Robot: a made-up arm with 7 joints. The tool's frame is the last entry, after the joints. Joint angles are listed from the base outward. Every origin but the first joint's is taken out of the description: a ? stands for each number. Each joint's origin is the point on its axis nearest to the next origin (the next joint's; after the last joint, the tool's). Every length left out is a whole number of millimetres.
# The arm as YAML. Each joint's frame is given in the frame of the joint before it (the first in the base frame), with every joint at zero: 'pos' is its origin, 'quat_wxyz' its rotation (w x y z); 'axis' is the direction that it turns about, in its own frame. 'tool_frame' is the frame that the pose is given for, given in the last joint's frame.
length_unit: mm
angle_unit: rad
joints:
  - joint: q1
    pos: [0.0, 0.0, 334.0]
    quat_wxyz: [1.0, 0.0, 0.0, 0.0]
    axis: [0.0, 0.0, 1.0]
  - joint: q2
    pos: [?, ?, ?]
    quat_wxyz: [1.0, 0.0, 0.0, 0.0]
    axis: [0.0, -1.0, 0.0]
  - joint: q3
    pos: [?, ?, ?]
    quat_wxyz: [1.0, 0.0, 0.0, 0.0]
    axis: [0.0, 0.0, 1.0]
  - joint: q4
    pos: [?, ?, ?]
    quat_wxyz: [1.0, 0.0, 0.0, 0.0]
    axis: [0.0, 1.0, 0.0]
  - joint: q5
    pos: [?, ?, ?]
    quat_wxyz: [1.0, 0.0, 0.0, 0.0]
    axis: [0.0, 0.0, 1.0]
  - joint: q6
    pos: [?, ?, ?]
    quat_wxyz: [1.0, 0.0, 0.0, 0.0]
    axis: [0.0, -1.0, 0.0]
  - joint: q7
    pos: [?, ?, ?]
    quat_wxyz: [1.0, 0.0, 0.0, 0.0]
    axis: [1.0, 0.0, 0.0]
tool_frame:
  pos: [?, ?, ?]
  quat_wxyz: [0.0, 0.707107, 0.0, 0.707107]
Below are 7 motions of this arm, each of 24 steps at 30 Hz.
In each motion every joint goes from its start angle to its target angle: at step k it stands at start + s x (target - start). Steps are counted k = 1, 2, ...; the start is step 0. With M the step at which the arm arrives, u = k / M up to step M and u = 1 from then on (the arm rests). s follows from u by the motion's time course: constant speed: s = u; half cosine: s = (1 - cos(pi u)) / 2; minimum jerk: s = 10 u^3 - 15 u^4 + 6 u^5.
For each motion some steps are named. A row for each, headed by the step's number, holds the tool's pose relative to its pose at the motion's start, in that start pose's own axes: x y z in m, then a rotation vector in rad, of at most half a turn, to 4 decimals.
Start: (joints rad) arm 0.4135 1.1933 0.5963 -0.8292 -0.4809 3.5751 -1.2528
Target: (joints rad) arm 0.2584 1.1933 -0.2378 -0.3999 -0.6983 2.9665 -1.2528
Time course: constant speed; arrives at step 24
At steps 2, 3, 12, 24:
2: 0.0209 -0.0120 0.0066 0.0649 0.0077 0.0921
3: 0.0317 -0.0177 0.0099 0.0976 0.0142 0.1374
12: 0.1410 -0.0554 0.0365 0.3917 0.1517 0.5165
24: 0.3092 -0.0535 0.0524 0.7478 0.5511 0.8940

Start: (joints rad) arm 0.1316 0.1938 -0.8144 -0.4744 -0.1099 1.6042 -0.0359
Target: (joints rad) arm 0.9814 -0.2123 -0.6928 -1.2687 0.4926 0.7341 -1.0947
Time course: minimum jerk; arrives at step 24
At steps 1, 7, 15, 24:
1: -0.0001 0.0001 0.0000 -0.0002 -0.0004 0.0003
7: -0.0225 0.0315 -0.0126 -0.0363 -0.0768 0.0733
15: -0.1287 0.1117 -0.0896 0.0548 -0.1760 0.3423
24: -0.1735 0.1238 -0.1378 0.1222 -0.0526 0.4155

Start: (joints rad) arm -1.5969 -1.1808 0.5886 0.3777 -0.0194 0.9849 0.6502
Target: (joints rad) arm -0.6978 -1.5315 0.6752 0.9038 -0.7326 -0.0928 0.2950
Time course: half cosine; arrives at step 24
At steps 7, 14, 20, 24:
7: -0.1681 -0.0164 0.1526 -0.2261 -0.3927 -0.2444
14: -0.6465 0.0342 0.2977 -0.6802 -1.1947 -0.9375
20: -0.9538 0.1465 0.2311 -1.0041 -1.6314 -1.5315
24: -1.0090 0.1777 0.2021 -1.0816 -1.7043 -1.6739

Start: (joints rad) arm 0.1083 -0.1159 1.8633 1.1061 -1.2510 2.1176 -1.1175
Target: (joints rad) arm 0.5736 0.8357 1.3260 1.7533 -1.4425 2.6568 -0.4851
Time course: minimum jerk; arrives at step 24
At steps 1, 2, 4, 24:
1: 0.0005 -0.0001 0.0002 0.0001 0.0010 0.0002
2: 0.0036 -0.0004 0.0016 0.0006 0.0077 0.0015
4: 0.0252 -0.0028 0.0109 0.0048 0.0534 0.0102
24: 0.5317 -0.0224 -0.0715 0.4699 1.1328 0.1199

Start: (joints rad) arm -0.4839 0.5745 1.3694 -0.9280 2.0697 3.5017 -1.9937
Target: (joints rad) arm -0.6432 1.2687 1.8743 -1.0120 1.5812 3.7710 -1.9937
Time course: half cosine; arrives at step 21
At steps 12, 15, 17, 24:
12: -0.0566 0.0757 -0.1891 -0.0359 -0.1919 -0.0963
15: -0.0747 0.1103 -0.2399 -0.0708 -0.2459 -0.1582
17: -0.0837 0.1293 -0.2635 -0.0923 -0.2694 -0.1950
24: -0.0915 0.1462 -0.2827 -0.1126 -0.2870 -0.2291

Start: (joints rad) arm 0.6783 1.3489 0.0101 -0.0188 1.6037 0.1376 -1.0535
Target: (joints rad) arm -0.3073 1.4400 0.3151 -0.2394 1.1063 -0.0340 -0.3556
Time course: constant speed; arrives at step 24
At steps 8, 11, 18, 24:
8: 0.0070 -0.0901 0.2764 0.2405 -0.3029 0.1185
11: -0.0058 -0.1415 0.3714 0.3140 -0.4218 0.1580
18: -0.0635 -0.2921 0.5632 0.4503 -0.7054 0.2355
24: -0.1378 -0.4474 0.6857 0.5291 -0.9505 0.2833

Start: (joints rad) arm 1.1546 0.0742 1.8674 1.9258 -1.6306 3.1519 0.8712
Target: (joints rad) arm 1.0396 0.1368 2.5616 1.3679 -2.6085 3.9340 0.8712
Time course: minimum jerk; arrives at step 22
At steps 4, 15, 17, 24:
4: 0.0074 -0.0004 0.0091 0.0793 -0.0061 -0.0241
15: 0.1519 -0.0319 0.1574 1.2963 -0.2683 -0.2886
17: 0.1749 -0.0426 0.1770 1.4327 -0.3341 -0.3046
24: 0.1924 -0.0522 0.1914 1.5281 -0.3888 -0.3134

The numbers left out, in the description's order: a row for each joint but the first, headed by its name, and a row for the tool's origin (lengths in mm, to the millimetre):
q2: 0.0 -68.0 0.0
q3: 0.0 0.0 385.0
q4: 14.0 55.0 0.0
q5: -27.0 0.0 393.0
q6: 0.0 -107.0 0.0
q7: 18.0 0.0 130.0
tool: 0.0 0.0 0.0

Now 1 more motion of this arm.
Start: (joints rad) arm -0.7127 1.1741 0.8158 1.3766 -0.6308 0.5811 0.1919
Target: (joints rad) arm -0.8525 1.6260 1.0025 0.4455 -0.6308 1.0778 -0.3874
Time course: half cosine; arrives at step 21
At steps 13, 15, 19, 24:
13: -0.0763 -0.0521 -0.5279 -0.3435 1.0910 -0.3127
15: -0.1356 -0.0759 -0.6087 -0.4368 1.2901 -0.3671
19: -0.2273 -0.1075 -0.6951 -0.5674 1.5422 -0.4231
24: -0.2406 -0.1116 -0.7050 -0.5857 1.5756 -0.4290

